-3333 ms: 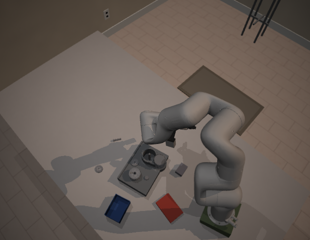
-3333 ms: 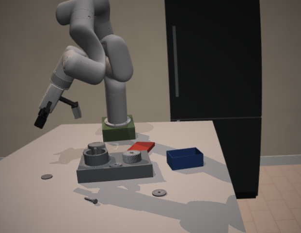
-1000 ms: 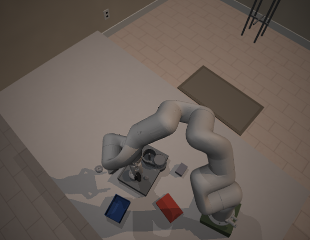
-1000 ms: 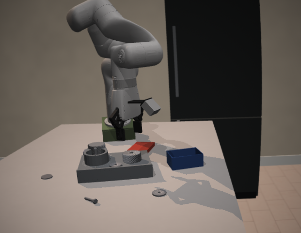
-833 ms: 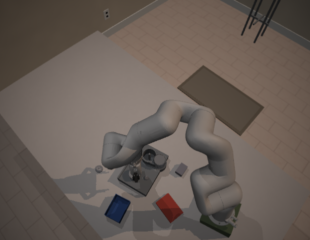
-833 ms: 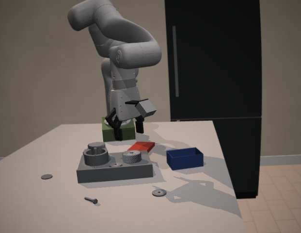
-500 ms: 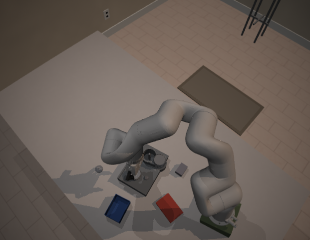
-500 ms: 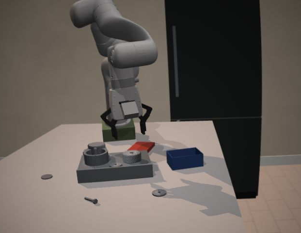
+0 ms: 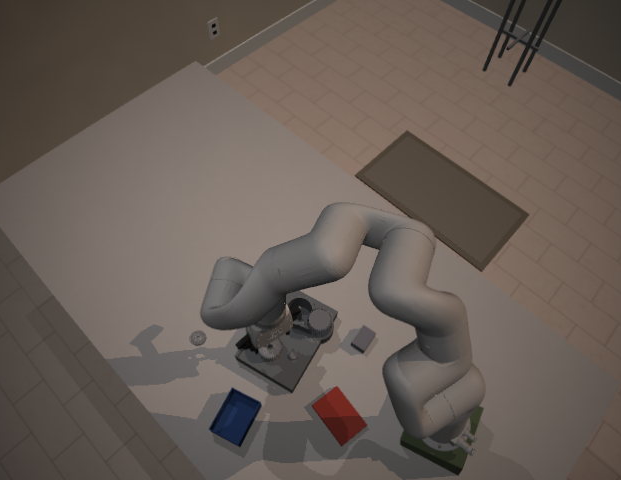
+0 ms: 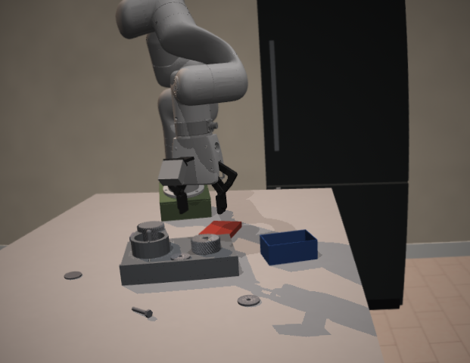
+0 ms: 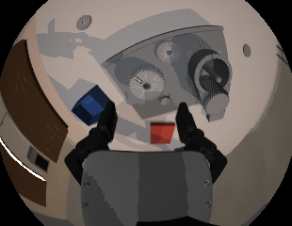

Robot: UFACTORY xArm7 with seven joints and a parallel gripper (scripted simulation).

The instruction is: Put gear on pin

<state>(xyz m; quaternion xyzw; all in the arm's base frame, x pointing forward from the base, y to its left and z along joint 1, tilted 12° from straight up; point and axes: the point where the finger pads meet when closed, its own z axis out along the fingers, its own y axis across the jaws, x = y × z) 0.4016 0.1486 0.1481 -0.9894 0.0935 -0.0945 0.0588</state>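
The gear lies 80 mm below my hand. The rest, counted from my hand: red block (230 mm behind, 130 mm below, 10 mm to the right); blue bin (170 mm to the left, 120 mm below, 60 mm behind); small grey block (200 mm to the right, 140 mm behind, 120 mm below).
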